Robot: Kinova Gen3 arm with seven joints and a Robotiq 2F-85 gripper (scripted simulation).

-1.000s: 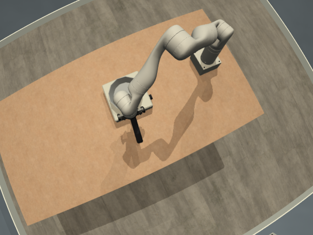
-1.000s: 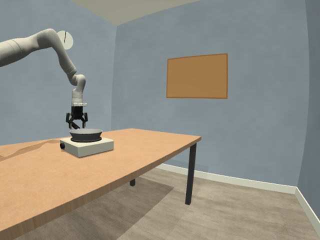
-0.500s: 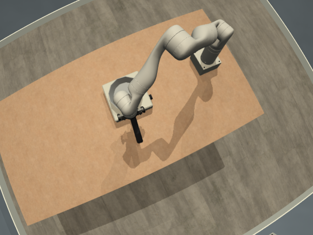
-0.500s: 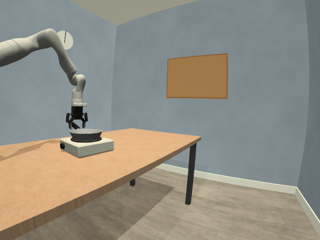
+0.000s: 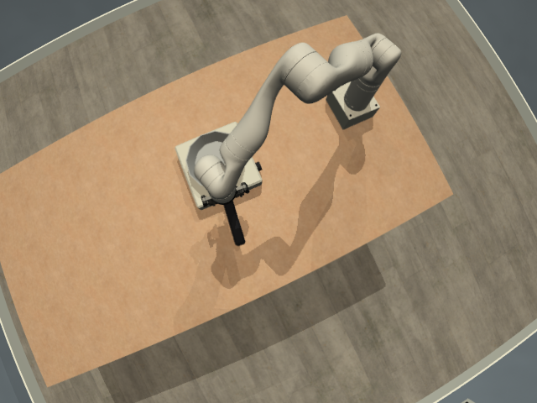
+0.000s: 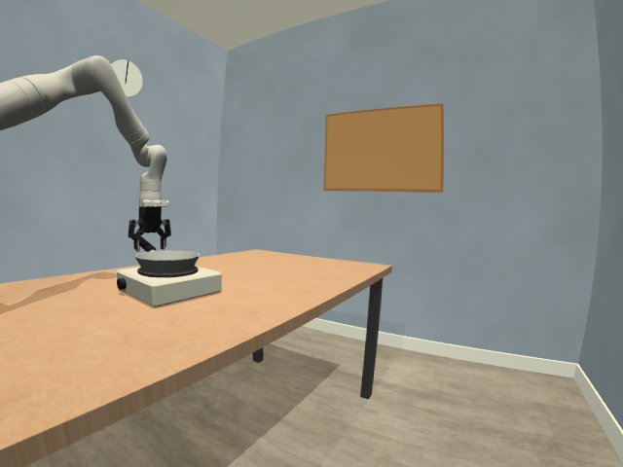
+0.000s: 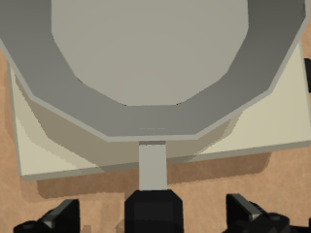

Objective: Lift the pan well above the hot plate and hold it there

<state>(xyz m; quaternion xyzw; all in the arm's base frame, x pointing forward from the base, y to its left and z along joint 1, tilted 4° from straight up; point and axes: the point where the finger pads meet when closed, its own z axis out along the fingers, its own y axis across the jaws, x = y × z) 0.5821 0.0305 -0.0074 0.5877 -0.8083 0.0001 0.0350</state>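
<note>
Right now the grey pan is 7 cm to the right of my hand, 2 cm below it and 2 cm behind it. Also, from my hand: hot plate (13 cm to the right, 9 cm below, 6 cm behind).
</note>
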